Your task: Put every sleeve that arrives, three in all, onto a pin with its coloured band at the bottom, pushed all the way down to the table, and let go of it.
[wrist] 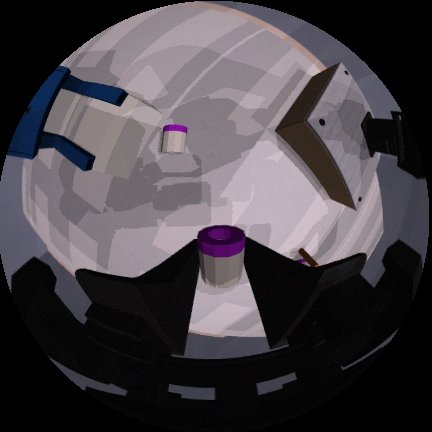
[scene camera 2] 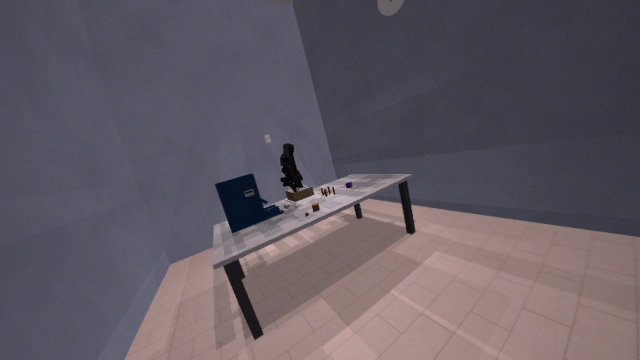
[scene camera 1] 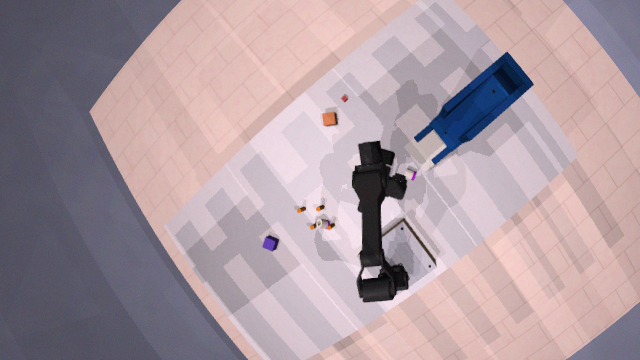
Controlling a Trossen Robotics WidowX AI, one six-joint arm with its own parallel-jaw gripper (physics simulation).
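My gripper [wrist: 220, 243] is shut on a pale sleeve [wrist: 221, 270], held above the table. Its purple band is at the end facing the wrist camera, with the hole visible. Another pale sleeve [scene camera 1: 410, 174] [wrist: 174, 139] is on the table near the blue chute's mouth; it appears to lie on its side, band to the right in scene camera 1. A third sleeve [scene camera 1: 321, 224] stands among the orange pins [scene camera 1: 301, 209] [wrist: 308, 257], band at its lower end; whether a pin is inside is unclear. The arm hides the held sleeve in scene camera 1.
A blue chute [scene camera 1: 475, 112] [scene camera 2: 240, 205] [wrist: 30, 115] stands at one side. A box with a metal top [scene camera 1: 415, 250] [wrist: 345, 135] is beside the arm base. An orange block [scene camera 1: 329, 119] [scene camera 2: 315, 207], a small red cube [scene camera 1: 344, 98] and a purple cube [scene camera 1: 270, 243] [scene camera 2: 349, 185] are on the table.
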